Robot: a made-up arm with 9 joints. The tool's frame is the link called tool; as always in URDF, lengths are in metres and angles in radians. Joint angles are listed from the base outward.
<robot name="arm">
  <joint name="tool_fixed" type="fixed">
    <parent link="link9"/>
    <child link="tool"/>
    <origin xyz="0.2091 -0.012 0.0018" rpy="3.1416 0 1.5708"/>
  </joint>
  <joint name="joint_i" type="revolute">
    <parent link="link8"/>
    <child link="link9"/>
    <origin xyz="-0.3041 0.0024 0.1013" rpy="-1.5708 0 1.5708"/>
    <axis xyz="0 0 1"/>
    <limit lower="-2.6" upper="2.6"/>
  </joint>
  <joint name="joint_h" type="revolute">
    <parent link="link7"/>
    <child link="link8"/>
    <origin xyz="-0.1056 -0.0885 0.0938" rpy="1.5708 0 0"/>
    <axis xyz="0 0 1"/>
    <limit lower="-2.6" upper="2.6"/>
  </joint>
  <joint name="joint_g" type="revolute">
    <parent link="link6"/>
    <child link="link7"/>
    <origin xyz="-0.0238 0.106 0.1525" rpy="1.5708 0 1.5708"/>
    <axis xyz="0 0 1"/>
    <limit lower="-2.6" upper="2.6"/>
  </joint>
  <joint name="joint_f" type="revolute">
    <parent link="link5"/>
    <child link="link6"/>
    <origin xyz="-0.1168 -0.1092 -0.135" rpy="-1.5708 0 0"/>
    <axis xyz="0 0 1"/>
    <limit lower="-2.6" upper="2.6"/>
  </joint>
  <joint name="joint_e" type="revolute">
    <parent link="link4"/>
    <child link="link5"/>
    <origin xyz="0.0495 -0.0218 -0.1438" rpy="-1.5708 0 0"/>
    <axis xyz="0 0 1"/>
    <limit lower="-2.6" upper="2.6"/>
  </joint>
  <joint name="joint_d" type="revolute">
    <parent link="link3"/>
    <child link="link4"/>
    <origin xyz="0.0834 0.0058 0.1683" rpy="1.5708 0 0"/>
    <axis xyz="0 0 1"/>
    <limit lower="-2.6" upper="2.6"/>
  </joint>
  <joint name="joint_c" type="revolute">
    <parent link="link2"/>
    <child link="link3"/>
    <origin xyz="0.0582 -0.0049 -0.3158" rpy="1.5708 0 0"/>
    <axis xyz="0 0 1"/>
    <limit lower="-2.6" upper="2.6"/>
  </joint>
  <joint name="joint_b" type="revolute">
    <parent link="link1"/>
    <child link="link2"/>
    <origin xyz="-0.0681 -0.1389 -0.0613" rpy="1.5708 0 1.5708"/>
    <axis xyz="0 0 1"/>
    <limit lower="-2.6" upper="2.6"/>
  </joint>
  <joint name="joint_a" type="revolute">
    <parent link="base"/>
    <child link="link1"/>
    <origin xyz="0 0 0.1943" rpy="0 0 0"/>
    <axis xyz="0 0 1"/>
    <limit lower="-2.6" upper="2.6"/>
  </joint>
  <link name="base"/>
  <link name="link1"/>
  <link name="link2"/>
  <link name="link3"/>
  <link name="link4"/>
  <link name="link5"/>
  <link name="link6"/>
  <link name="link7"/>
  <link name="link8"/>
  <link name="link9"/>
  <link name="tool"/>
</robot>
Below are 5 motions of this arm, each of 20 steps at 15 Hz.
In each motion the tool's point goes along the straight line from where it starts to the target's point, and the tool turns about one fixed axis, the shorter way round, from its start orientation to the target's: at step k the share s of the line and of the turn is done. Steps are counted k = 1, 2, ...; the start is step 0. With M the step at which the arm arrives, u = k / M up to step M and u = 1 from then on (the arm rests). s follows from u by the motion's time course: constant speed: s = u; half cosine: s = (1 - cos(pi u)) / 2; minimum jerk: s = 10 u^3 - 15 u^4 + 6 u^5.
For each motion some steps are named. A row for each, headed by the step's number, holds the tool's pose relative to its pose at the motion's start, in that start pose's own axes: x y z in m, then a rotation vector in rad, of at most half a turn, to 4 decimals.
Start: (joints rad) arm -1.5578 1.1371 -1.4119 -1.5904 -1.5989 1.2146 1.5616 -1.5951 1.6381
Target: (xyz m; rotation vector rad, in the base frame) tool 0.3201 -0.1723 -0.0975 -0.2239 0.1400 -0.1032
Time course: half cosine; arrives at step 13
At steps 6, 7, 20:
6: 0.1368 0.0775 -0.0770 0.3765 -0.0602 -0.0982
7: 0.1743 0.0988 -0.0981 0.4797 -0.0768 -0.1251
20: 0.3111 0.1763 -0.1751 0.8561 -0.1370 -0.2233

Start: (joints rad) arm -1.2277 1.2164 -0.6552 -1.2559 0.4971 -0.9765 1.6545 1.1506 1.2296
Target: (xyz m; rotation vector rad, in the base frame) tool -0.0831 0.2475 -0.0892 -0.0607 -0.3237 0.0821
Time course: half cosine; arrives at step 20
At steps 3, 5, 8, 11, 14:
3: 0.0126 0.0039 0.0034 0.0094 -0.0359 0.0173
5: 0.0339 0.0104 0.0093 0.0251 -0.0964 0.0464
8: 0.0800 0.0244 0.0219 0.0593 -0.2273 0.1096
11: 0.1339 0.0409 0.0366 0.0992 -0.3804 0.1834
14: 0.1839 0.0561 0.0502 0.1362 -0.5223 0.2518

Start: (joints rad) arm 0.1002 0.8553 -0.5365 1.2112 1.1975 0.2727 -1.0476 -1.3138 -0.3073
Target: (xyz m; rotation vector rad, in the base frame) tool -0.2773 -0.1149 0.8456 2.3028 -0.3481 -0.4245
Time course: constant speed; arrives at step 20
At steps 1, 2, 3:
1: 0.0266 -0.0286 0.0059 0.0235 0.0002 -0.1115
2: 0.0533 -0.0572 0.0118 0.0470 0.0005 -0.2230
3: 0.0799 -0.0859 0.0177 0.0704 0.0007 -0.3345

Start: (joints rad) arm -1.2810 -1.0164 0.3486 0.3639 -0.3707 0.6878 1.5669 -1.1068 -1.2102
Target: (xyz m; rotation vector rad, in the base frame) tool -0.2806 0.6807 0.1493 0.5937 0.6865 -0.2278
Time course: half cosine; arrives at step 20
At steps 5, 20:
5: -0.0527 -0.0949 0.0277 -0.1460 0.1057 0.1007
20: -0.3600 -0.6479 0.1890 -0.9973 0.7220 0.6874

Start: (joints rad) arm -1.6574 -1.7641 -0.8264 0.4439 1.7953 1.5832 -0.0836 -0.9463 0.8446
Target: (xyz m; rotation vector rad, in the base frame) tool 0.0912 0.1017 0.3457 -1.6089 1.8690 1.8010
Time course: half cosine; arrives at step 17
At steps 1, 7, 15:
1: 0.0058 0.0023 0.0028 0.0101 -0.0035 -0.0106
7: 0.2461 0.0990 0.1211 0.4297 -0.1510 -0.4504
15: 0.6547 0.2634 0.3223 1.1431 -0.4017 -1.1982

